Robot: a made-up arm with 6 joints.
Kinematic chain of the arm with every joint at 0, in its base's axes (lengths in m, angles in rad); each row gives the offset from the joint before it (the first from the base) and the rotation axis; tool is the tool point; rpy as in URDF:
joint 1: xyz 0 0 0.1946 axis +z
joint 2: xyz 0 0 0 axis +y
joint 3: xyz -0.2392 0 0.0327 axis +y
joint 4: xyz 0.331 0 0.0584 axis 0.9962 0 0.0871
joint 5: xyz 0 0 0 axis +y
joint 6: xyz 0.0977 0 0.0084 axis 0.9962 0 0.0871
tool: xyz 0 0 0 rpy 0 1.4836 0
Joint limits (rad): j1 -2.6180..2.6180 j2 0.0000..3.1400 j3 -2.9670..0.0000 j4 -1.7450..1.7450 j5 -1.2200..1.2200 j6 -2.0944..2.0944
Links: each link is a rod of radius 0.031 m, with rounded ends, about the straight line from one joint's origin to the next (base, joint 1, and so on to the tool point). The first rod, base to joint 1, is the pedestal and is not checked.
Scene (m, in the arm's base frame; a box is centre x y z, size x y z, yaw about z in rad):
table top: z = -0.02
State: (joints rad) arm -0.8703 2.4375 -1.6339 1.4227 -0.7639 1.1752
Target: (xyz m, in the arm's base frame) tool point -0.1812 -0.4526 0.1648
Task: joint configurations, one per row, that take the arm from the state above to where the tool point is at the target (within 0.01 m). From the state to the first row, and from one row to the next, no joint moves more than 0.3 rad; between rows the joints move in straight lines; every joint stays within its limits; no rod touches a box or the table.
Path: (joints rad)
1: -1.0975 2.3640 -1.5711 1.4428 -0.8300 1.1752
2: -1.3247 2.2904 -1.5082 1.4629 -0.8962 1.1752
3: -1.5518 2.2169 -1.4454 1.4830 -0.9623 1.1752
4: -1.7790 2.1433 -1.3826 1.5031 -1.0284 1.1752

